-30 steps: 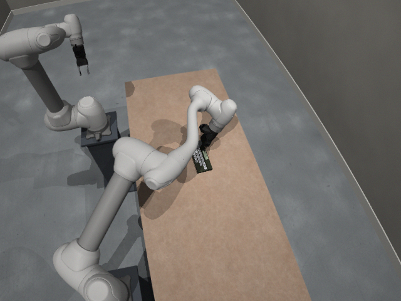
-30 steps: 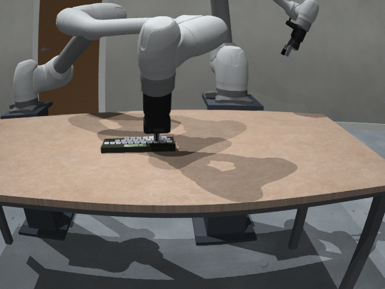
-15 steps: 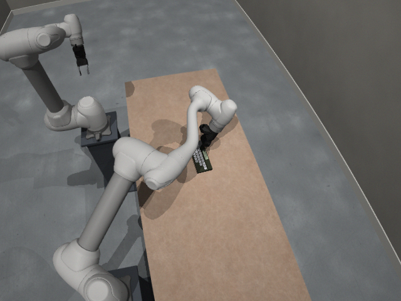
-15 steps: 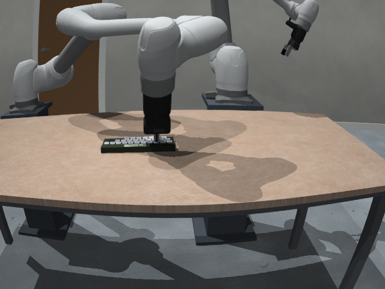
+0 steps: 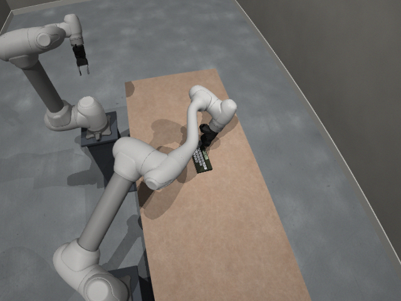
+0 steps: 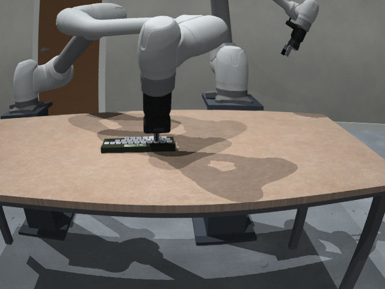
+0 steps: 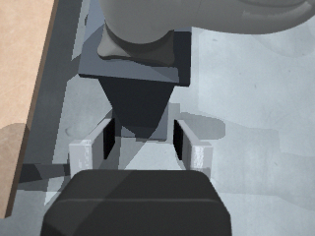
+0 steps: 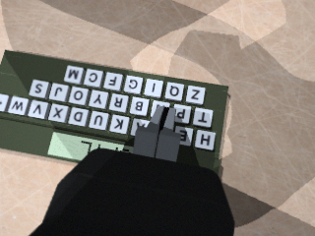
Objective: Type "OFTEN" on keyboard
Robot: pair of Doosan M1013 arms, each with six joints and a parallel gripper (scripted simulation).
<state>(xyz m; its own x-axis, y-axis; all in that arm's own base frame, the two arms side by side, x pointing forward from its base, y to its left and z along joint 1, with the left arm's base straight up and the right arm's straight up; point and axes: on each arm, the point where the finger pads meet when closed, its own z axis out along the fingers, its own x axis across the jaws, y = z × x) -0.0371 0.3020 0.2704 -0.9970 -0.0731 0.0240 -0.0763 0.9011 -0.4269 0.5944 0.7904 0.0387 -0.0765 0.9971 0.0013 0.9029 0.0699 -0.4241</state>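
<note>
The left-arrow key is 1 cm ahead of my right hand, 16 cm to the right of it and 2 cm below it.
</note>
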